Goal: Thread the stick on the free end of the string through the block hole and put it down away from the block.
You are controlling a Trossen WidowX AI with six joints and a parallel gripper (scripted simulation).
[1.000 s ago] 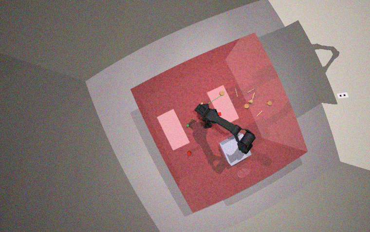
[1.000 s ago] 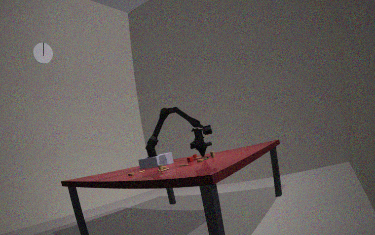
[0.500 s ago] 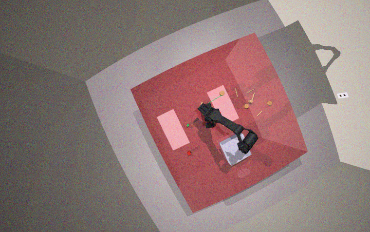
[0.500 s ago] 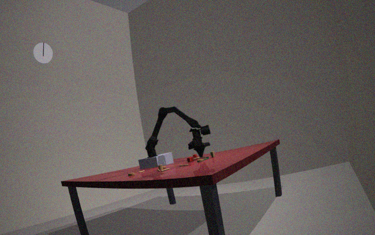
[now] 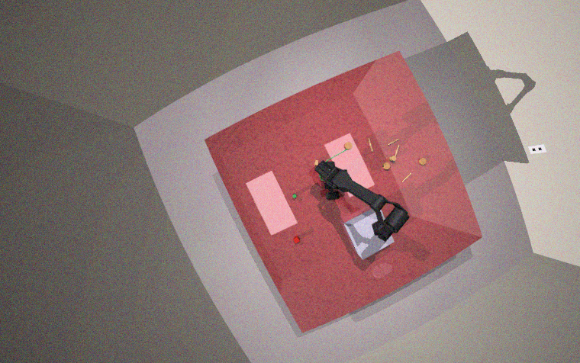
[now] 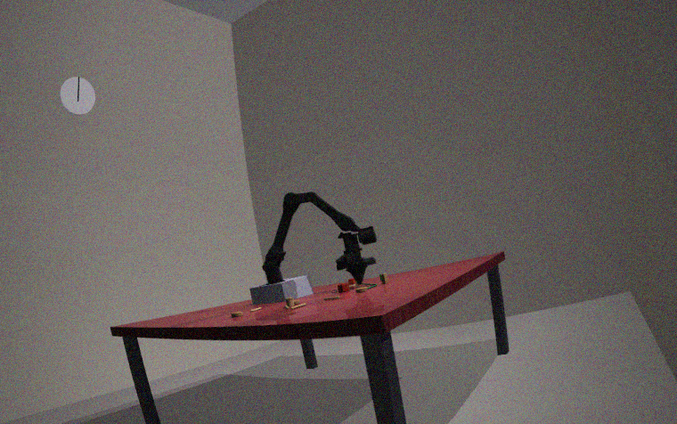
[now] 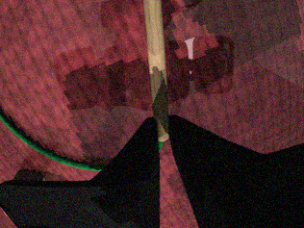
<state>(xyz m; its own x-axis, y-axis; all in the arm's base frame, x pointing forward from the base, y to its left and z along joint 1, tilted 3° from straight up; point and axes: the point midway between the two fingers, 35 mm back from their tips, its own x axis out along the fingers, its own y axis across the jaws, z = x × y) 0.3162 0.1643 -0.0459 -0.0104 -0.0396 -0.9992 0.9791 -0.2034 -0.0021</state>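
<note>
My gripper tip is now 110 mm short of the tan cube, 20 mm to the right of it and 10 mm below it. Round my gripper tip: thin wooden stick: 10 mm to the right; small red piece: 250 mm behind, 260 mm to the left; round wooden button: 140 mm ahead, 180 mm to the right, 10 mm below.
</note>
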